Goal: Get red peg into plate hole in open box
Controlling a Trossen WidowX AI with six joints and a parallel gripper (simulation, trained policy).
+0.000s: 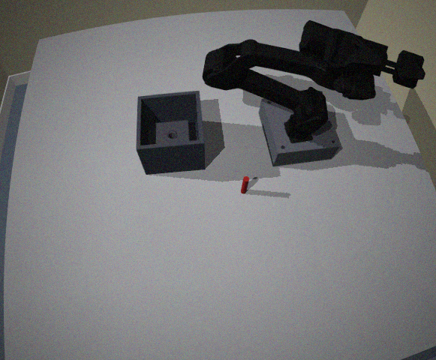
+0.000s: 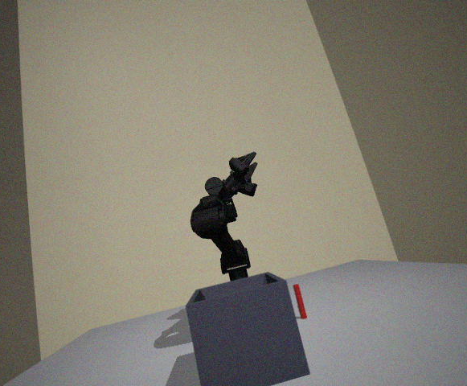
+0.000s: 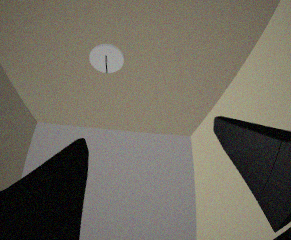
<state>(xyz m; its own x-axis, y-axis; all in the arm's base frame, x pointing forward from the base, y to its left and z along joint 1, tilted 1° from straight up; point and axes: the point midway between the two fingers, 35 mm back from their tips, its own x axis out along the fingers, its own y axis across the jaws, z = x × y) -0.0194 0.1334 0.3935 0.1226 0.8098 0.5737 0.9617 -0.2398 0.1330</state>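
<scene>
The red peg is 190 mm ahead of my gripper tip, 40 mm to the right of it and 450 mm below it. From my gripper tip the other things lie so: light grey plate 350 mm ahead, 210 mm to the right, 440 mm below.
</scene>
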